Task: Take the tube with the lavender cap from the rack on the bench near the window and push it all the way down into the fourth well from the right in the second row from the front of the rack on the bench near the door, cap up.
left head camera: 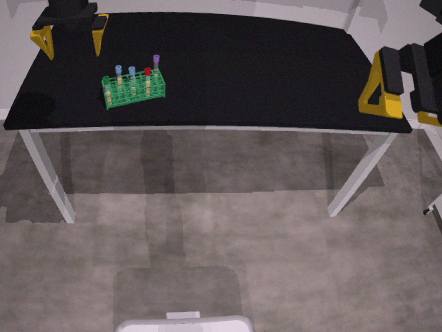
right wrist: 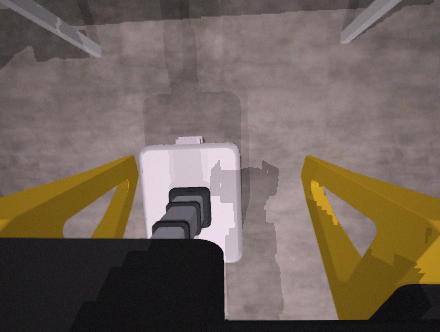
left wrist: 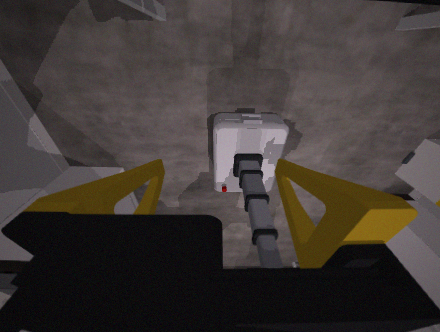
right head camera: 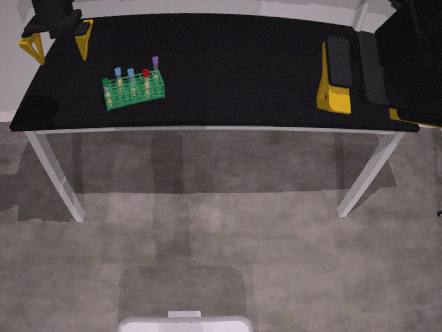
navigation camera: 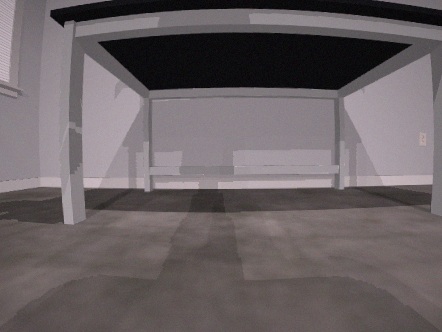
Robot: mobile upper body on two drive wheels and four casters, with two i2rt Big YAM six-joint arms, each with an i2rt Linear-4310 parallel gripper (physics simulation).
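Places are measured from the left arm's base along level axes (x ahead, y left, z up), in millimetres.
Where they show: left gripper, between the fingertips: (left head camera: 75, 56) (left wrist: 219, 165) (right head camera: 63, 61); right gripper, between the fingertips: (left head camera: 390, 112) (right wrist: 219, 165) (right head camera: 356, 107).
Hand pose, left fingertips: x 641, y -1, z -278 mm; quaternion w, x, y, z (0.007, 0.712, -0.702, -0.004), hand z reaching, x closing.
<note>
Things, the pixels of their top centre, and the offset from my left fingertips. "spot": a spot on its surface instead.
- tube with the lavender cap, a spot on its surface: (left head camera: 156, 59) (right head camera: 155, 60) spot: 150 mm right, 349 mm ahead, 256 mm down
- green rack, centre of its top: (left head camera: 132, 81) (right head camera: 132, 83) 74 mm right, 304 mm ahead, 312 mm down
- green-capped tube, a spot on its surface: (left head camera: 106, 81) spot: 1 mm right, 241 mm ahead, 258 mm down
- red-capped tube, a spot on its surface: (left head camera: 147, 73) spot: 125 mm right, 278 mm ahead, 260 mm down
The tube with the lavender cap (left head camera: 156, 59) (right head camera: 155, 61) stands upright, cap up, at the back right corner of a green rack (left head camera: 136, 102) (right head camera: 136, 103) on the black bench. My left gripper (left head camera: 75, 56) (right head camera: 63, 61) (left wrist: 219, 165) is open and empty, above the bench's back left part, to the left of and behind the rack. My right gripper (right wrist: 219, 165) is open and empty, out at the right side of the bench in the head views. The rack on the bench near the door does not show in these views.
The rack also holds a green-capped tube (left head camera: 106, 81), two blue-capped tubes and a red-capped tube (left head camera: 147, 73). The bench (left head camera: 250, 75) (navigation camera: 300, 10) has light legs, and its front edge runs across the head views. A wall stands behind it. My white base (left wrist: 250, 140) (right wrist: 190, 160) shows in both wrist views.
</note>
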